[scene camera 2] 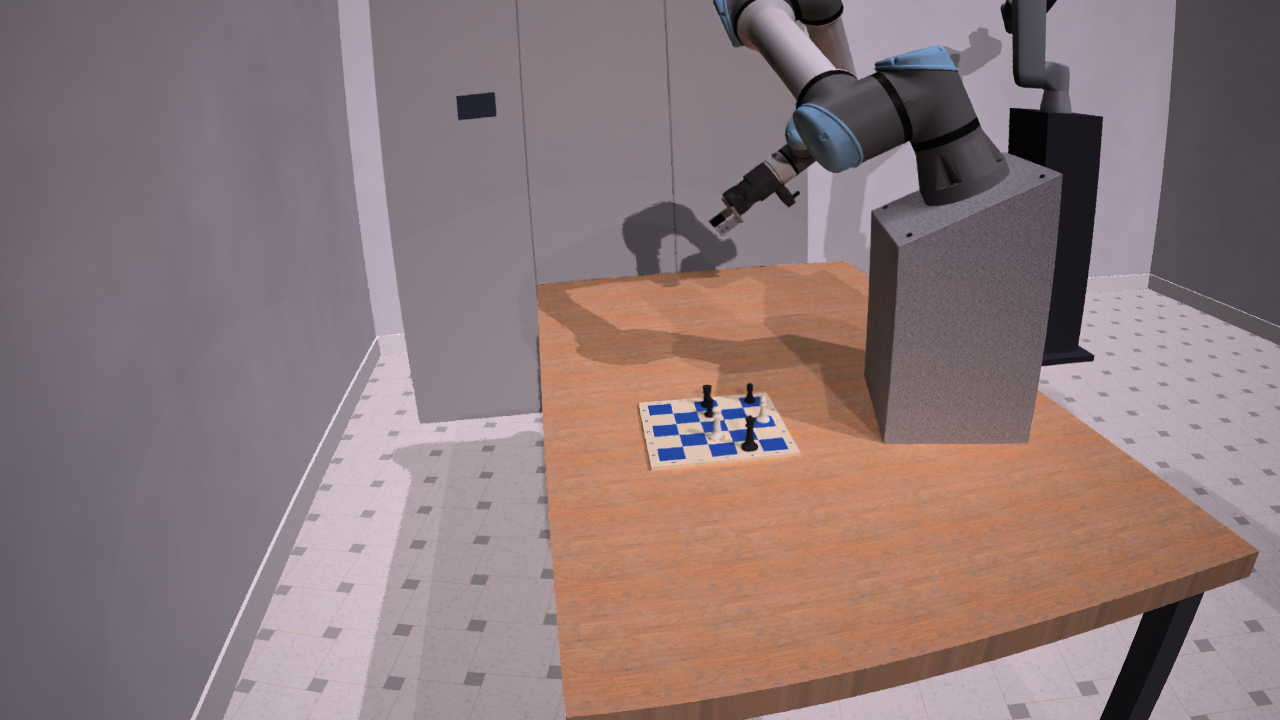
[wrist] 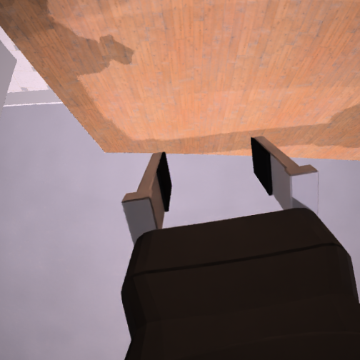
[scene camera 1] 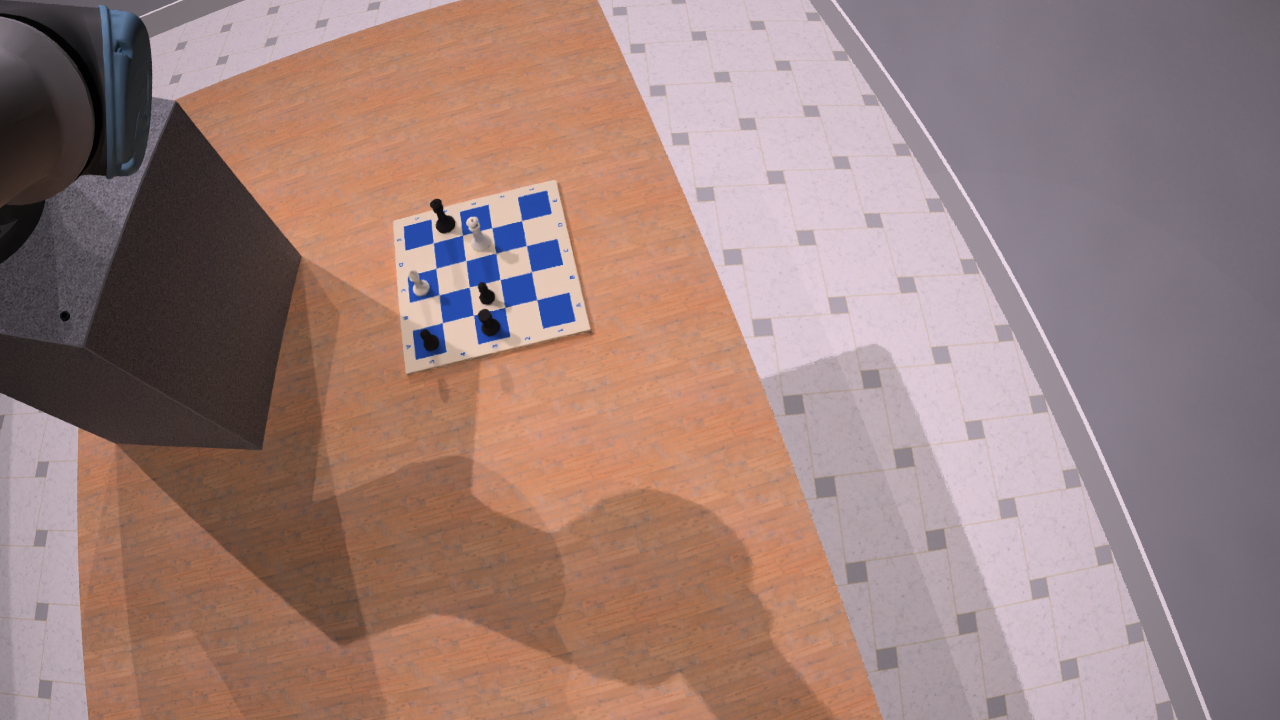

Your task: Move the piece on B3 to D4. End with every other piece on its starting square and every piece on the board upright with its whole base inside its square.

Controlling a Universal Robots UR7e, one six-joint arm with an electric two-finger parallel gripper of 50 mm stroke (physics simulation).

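Places are measured from the arm's base along level axes (x ahead, y left, z up), in centimetres.
Where they show: gripper, between the fingertips: [scene camera 2: 715, 228]; arm's base, origin of its link: [scene camera 2: 966, 185].
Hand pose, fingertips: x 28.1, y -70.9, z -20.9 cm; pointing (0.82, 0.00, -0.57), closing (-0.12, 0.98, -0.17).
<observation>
Things, the pixels of their top centre, and the offset from my fingertips.
- B3 piece, centre of its top: [scene camera 1: 481, 284] [scene camera 2: 710, 397] dy +68.4, dx +13.7, dz -12.4 cm
- white crowned piece, centre of its top: [scene camera 1: 471, 219] [scene camera 2: 716, 405] dy +76.2, dx +14.0, dz -10.2 cm
- tall black piece, centre of its top: [scene camera 1: 434, 200] [scene camera 2: 750, 415] dy +80.3, dx +9.9, dz -10.2 cm
- black pawn, centre of its top: [scene camera 1: 423, 331] [scene camera 2: 750, 383] dy +64.3, dx +6.3, dz -12.4 cm
- white pawn, centre of its top: [scene camera 1: 410, 270] [scene camera 2: 763, 395] dy +71.9, dx +5.9, dz -11.2 cm
The B3 piece [scene camera 1: 486, 293] [scene camera 2: 709, 412] is a small black piece, upright on its white square; in scene camera 2 it is partly hidden behind another black piece. D4 [scene camera 1: 449, 253] [scene camera 2: 735, 436] is a blue square with no piece standing on it. A white crowned piece [scene camera 1: 480, 240] [scene camera 2: 716, 429] stands on D3 beside it, and a tall black piece [scene camera 1: 443, 221] [scene camera 2: 750, 437] stands on E4. My gripper [scene camera 2: 717, 226] [wrist: 210, 161] is open and empty, high above the table's far part and away from the board [scene camera 1: 524, 317] [scene camera 2: 697, 452]. The fingers are tilted.
A black piece [scene camera 1: 488, 323] [scene camera 2: 707, 393] stands on A3, directly beside B3. A black pawn [scene camera 1: 430, 341] [scene camera 2: 750, 393] stands on A5 and a white pawn [scene camera 1: 419, 286] [scene camera 2: 762, 412] on C5. The grey pedestal [scene camera 1: 196, 268] [scene camera 2: 962, 331] rises beside the board.
</observation>
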